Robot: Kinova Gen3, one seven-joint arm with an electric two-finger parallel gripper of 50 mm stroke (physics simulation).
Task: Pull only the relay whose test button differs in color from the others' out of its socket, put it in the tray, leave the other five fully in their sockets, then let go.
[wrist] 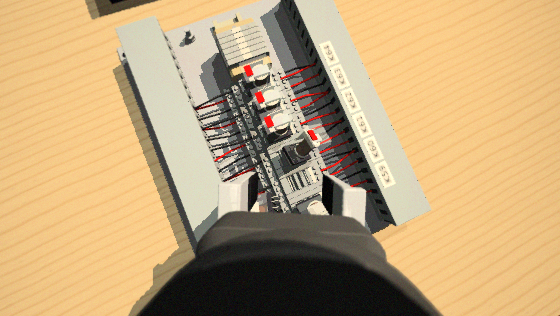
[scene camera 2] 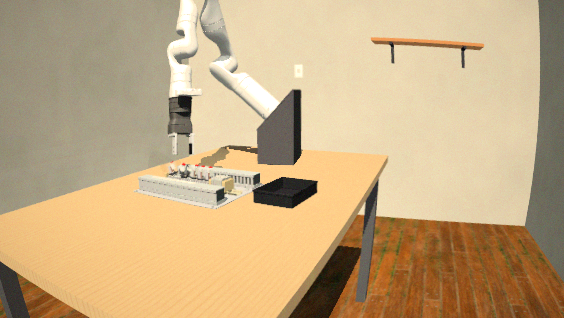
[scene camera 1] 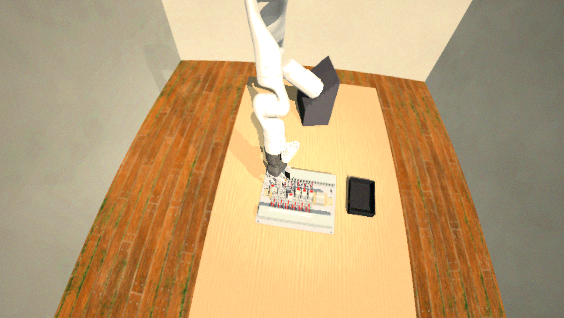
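Pixels of known places: gripper, fingertip midpoint: point(wrist: 289, 187) point(scene camera 2: 183, 154) point(scene camera 1: 283, 182); arm's base, link origin: point(scene camera 2: 273, 112) point(scene camera 1: 315, 89).
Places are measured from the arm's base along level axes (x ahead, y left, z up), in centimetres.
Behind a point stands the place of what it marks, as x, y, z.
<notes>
In the wrist view, three relays with red buttons point(wrist: 260, 74) {47.6, -0.7, -12.7} point(wrist: 270, 98) {47.3, -3.3, -12.7} point(wrist: 278, 122) {46.9, -5.7, -12.6} stand upright in the row. A fourth red-button relay point(wrist: 298, 151) {47.5, -8.8, -13.1} is tilted sideways toward the labels. Beside it is an empty socket point(wrist: 300, 181) {46.9, -11.6, -17.1}. One more relay point(wrist: 316, 207) {46.6, -14.2, -13.5} shows partly at the near end, its button hidden by my gripper. A differently coloured button does not show clearly in any view. My gripper point(wrist: 289, 187) {44.9, -11.2, -10.0} point(scene camera 2: 182, 150) {44.9, -11.2, -10.0} point(scene camera 1: 279, 178) {44.9, -11.2, -10.0} is open and empty above that end of the row. The black tray point(scene camera 1: 361, 214) {53.1, 22.0, -17.9} point(scene camera 2: 272, 198) {53.1, 22.0, -17.6} looks empty.
Grey wire ducts point(wrist: 167, 120) {37.5, 0.0, -15.2} point(wrist: 372, 112) {57.0, -8.5, -15.2} run along both sides of the row, with wires reaching the sockets. A beige terminal block point(wrist: 241, 42) {47.8, 4.2, -14.9} point(scene camera 2: 221, 182) {50.2, 5.7, -15.8} stands at the row's far end. A dark wedge-shaped stand point(scene camera 1: 318, 107) {5.6, 2.3, -6.1} point(scene camera 2: 277, 137) {5.3, 3.8, -9.1} stands at the table's back.
</notes>
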